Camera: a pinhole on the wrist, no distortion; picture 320 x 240 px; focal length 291.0 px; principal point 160.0 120.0 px. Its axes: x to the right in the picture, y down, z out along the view. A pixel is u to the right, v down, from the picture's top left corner.
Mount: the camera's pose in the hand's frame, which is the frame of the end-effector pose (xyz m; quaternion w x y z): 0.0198 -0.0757 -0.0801 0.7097 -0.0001 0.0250 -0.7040
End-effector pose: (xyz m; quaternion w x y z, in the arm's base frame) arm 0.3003 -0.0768 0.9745 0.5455 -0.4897 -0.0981 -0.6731
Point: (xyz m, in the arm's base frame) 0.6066 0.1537 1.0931
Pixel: 25 76
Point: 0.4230 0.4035 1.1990
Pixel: 198 36
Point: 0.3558 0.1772 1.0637
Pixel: 160 10
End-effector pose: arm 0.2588 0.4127 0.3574 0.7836 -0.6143 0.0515 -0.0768
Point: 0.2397 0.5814 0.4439
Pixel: 115 32
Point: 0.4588 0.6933 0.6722
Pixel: 246 190
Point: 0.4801 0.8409 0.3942
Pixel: 67 175
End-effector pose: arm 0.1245 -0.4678 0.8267 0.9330 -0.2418 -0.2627 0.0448
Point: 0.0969 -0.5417 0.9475
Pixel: 240 104
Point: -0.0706 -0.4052 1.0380
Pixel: 131 49
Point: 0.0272 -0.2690 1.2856
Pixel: 136 190
